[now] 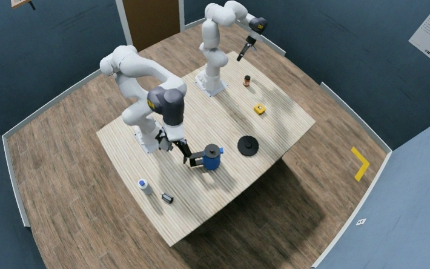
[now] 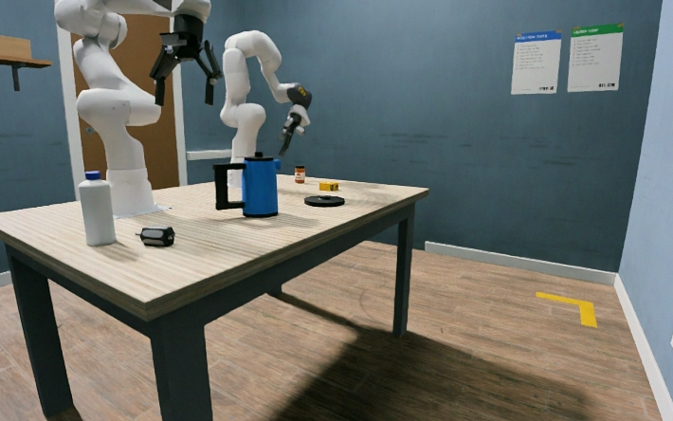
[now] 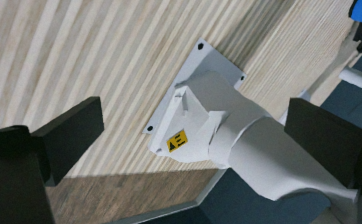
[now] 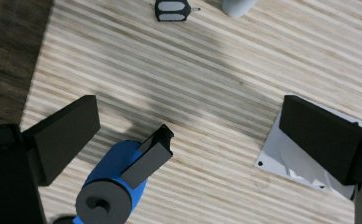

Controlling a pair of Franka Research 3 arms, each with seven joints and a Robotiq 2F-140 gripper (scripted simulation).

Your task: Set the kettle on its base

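Right now my left hand is 76 cm to the left of the blue kettle, 34 cm short of it and 8 cm above it. Also, from my left hand: yellow box 36 cm ahead, 18 cm to the right, 16 cm below; dark-lidded jar 14 cm below, 13 cm ahead, 3 cm to the right; round black base 47 cm to the right, 47 cm ahead, 17 cm below.
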